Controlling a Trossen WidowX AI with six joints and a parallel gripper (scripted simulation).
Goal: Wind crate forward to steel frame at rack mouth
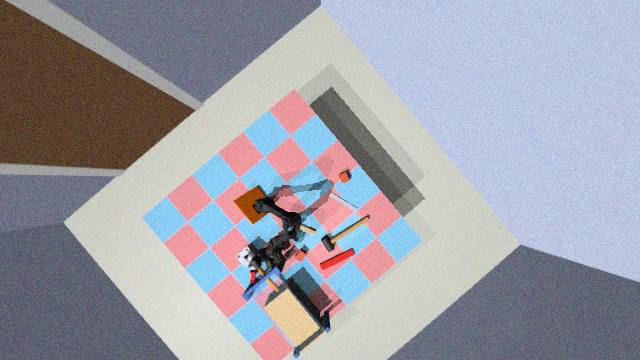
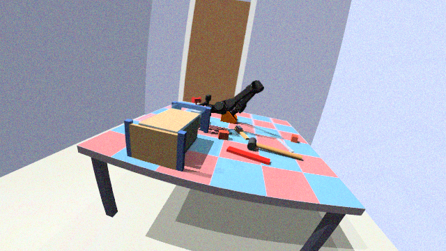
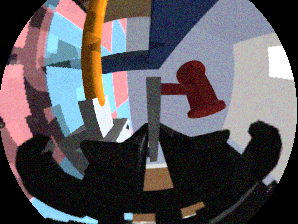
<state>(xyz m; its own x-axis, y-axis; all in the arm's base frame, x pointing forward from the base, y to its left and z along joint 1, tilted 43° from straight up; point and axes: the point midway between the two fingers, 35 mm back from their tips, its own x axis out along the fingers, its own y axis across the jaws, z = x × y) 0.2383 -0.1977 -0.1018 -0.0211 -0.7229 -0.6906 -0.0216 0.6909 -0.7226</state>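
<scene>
My gripper tip is now 5 cm short of the dark red knob, 2 cm to the right of it and 4 cm below it. Also, from my gripper tip: winch 7 cm behind, 1 cm to the right, 10 cm below; then blue steel frame 11 cm ahead, 1 cm to the left, 3 cm below; then cubby 35 cm ahead, 2 cm to the left, 5 cm below.
</scene>
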